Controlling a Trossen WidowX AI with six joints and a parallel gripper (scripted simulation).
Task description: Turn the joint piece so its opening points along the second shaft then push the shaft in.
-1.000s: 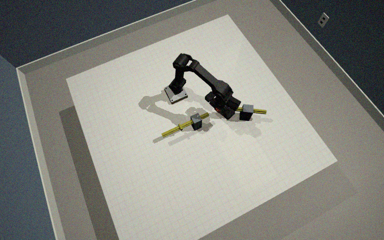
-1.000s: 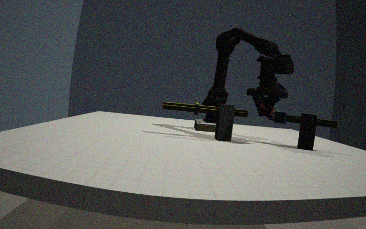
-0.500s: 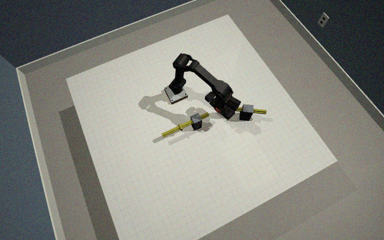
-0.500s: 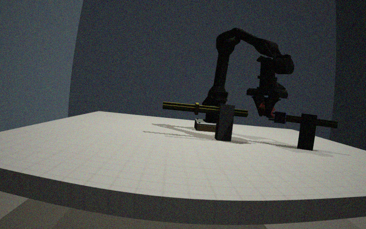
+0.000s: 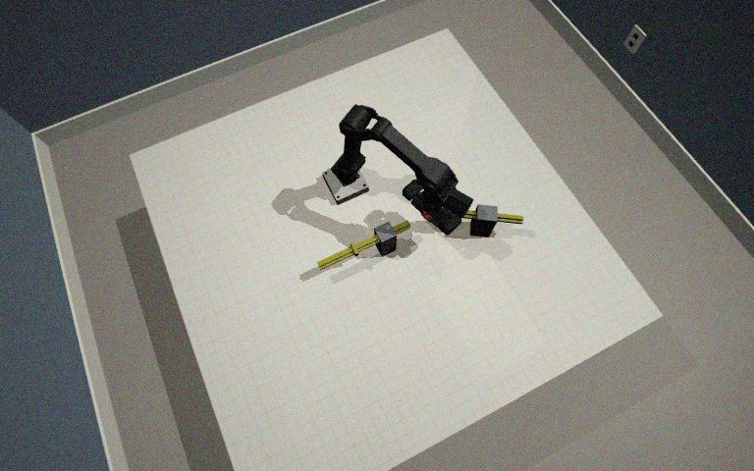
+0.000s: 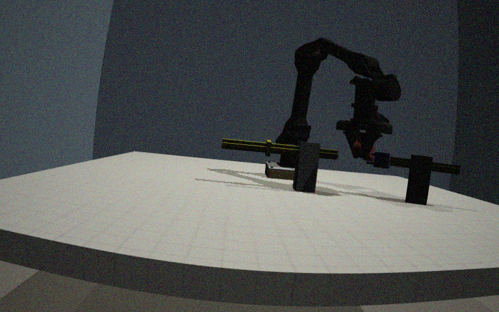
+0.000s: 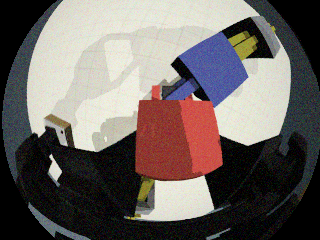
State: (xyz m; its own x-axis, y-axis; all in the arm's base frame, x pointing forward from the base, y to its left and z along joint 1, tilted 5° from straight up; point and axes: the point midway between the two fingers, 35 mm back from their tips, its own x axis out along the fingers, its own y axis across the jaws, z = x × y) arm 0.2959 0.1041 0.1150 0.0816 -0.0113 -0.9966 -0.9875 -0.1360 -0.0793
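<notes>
My gripper tip is 10 mm to the right of the red joint piece and 30 mm below it.
</notes>
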